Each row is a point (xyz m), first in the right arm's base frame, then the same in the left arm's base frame.
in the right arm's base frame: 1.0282 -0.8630 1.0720
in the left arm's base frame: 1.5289 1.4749 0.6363
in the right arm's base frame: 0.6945 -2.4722 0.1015
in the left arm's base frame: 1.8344 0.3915 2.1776
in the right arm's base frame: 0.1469 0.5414 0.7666
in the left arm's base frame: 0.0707 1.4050 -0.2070
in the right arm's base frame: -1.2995 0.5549 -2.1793
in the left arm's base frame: -1.6186 -1.3546 0.3420
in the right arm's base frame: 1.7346 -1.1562 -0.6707
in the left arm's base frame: 2.0395 -0.3534 0.5004
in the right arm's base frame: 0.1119 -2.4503 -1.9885
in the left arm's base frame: 1.0200 -1.6123 2.3498
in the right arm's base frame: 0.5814 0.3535 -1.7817
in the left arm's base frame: 0.1817 -1.1811 -0.3402
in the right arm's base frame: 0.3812 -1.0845 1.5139
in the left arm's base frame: 1.1233 1.9591 1.1502
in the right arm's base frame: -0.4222 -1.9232 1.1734
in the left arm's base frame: 0.7526 1.6250 2.2527
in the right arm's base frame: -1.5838 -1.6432 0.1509
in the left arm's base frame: -0.5390 0.7644 2.5068
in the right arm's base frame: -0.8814 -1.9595 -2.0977
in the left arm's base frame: -0.0921 -1.5663 2.3739
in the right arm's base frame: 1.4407 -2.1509 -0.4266
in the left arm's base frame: 2.2695 -0.1787 1.5261
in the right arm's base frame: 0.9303 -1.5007 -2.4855
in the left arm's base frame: 1.2361 -2.0974 1.1103
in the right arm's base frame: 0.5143 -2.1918 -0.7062
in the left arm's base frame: 1.4350 -0.3609 1.9828
